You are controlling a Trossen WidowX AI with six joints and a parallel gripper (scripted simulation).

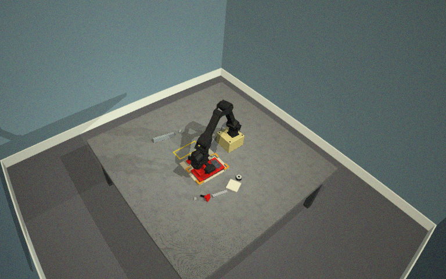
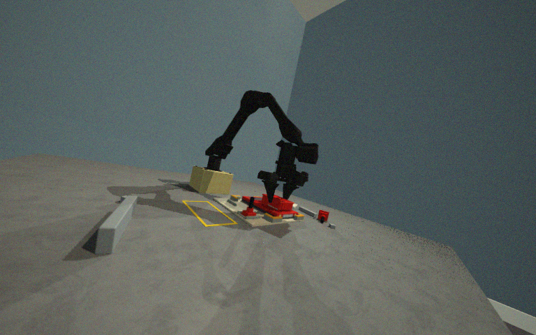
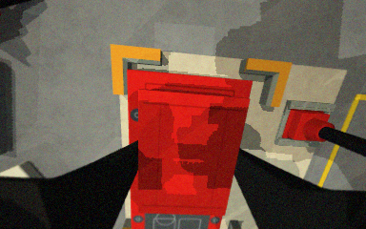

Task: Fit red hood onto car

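The grey engine block lies 20 mm below my gripper tip. Also, from my gripper tip: cream tile: 110 mm behind, 190 mm to the left, 40 mm below; then red hood: 10 mm above; then black wheel: 180 mm behind, 160 mm to the left, 30 mm below.
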